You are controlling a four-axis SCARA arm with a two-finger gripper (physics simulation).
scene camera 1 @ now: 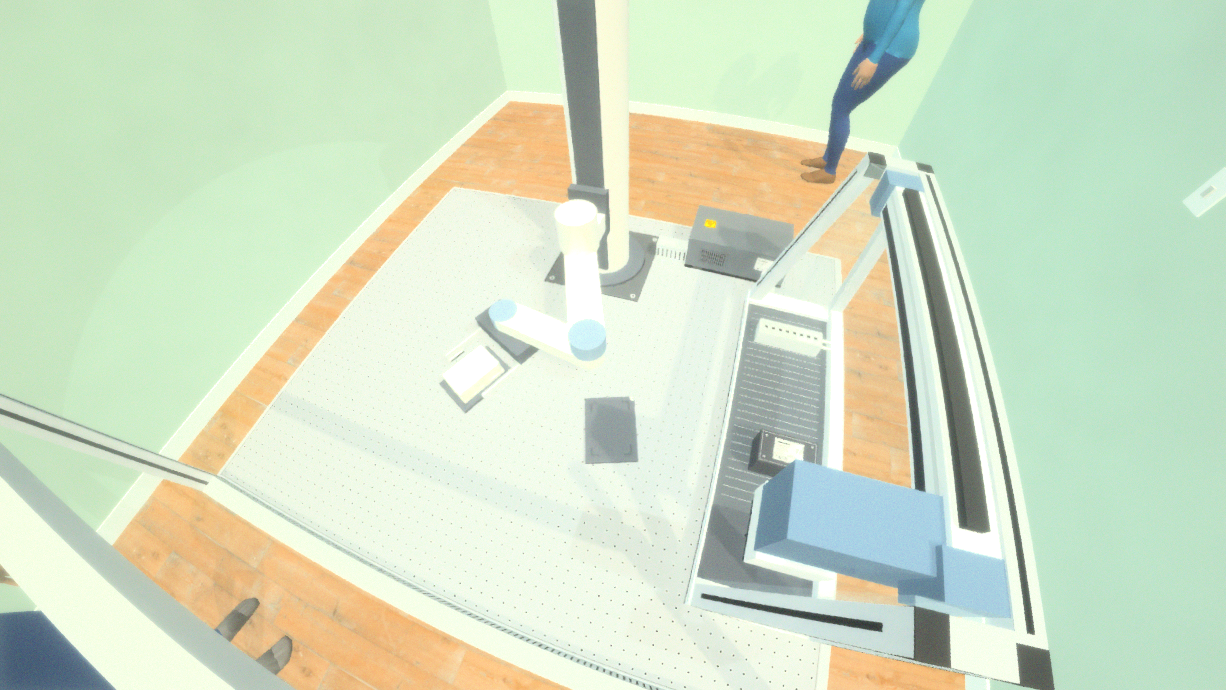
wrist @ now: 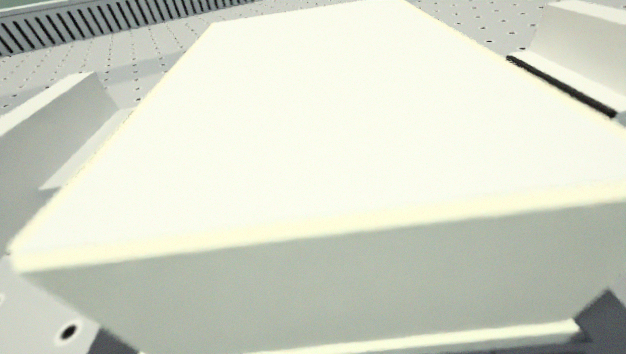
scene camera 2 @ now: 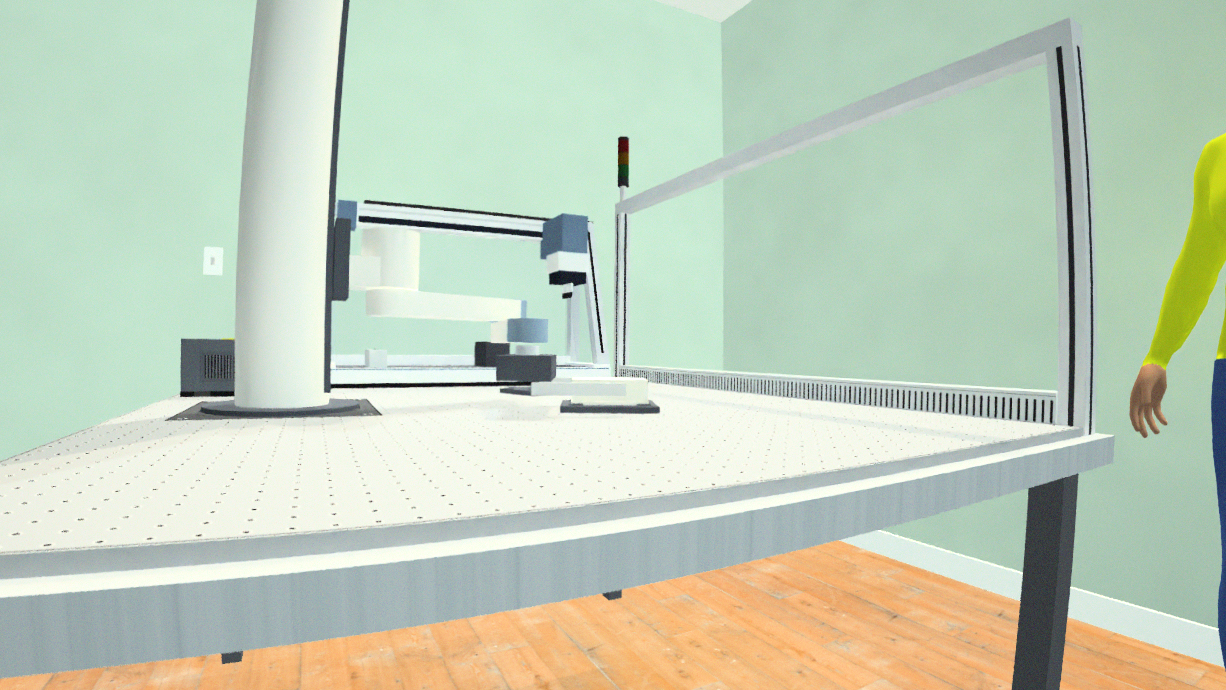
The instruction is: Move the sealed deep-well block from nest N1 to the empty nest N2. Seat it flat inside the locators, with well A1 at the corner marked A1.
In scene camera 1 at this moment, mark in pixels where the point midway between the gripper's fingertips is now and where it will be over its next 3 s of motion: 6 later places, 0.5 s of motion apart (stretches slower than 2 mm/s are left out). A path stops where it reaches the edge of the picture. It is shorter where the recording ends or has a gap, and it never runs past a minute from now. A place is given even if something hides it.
My gripper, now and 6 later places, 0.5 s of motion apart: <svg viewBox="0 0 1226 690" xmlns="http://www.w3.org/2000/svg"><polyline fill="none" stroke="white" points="464,376 462,373 457,366 450,355 451,355 455,355 495,369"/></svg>
